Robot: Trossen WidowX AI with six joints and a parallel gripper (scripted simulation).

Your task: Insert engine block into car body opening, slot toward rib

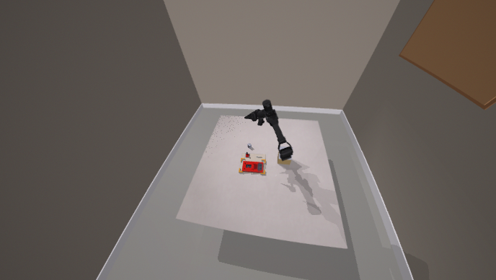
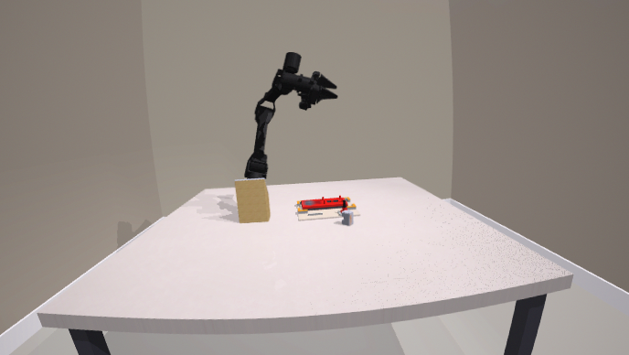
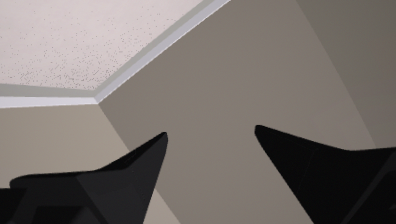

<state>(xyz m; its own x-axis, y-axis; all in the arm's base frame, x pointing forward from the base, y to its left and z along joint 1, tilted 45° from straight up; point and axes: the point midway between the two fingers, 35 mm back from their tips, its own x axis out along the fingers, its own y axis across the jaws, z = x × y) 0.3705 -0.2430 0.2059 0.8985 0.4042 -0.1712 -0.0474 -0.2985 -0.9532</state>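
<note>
My gripper tip is 20 mm short of the engine block, 60 mm to the left of it and 460 mm above it. Round my gripper tip: cream base board 60 mm behind, 130 mm to the left, 480 mm below; black peg 10 mm ahead, 50 mm to the left, 450 mm below.
</note>
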